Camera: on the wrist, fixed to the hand. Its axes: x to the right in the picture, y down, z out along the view.
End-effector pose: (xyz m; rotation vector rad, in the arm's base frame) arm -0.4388 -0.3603 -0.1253 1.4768 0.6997 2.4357
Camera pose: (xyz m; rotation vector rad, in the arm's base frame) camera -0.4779 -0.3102 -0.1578 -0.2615 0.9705 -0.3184
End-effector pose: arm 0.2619 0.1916 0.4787 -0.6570 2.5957 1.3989
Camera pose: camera 0.2791 0.1310 0.4452 -1.8686 -0.5303 -0.0064
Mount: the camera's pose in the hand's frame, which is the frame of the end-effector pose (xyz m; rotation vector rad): 0.0139 -0.0621 -0.0324 -0.0849 -0.4050 -3.0903
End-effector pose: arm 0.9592 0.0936 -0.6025 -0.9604 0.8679 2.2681
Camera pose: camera 1.0060 0.1139 -0.6525 -0.4615 -0.8479 -0.4081
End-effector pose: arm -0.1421 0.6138 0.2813 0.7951 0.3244 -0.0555
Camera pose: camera -0.1481 0.5942 0.2129 -0.5586 0.8293 -2.9465
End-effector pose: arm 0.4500 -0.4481 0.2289 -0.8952 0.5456 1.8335
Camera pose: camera 0.5140 -0.4371 0.1992 -0.3086 -0.9692 -0.9204
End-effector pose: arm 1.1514 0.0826 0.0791 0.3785 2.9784 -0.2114
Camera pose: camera 1.1185 0.0314 0.1164 -2.9854 0.3911 -0.1677
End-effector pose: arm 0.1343 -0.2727 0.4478 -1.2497 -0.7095 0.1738
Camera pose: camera 0.1482 -0.3127 0.5053 0.9398 -2.0655 -2.0850
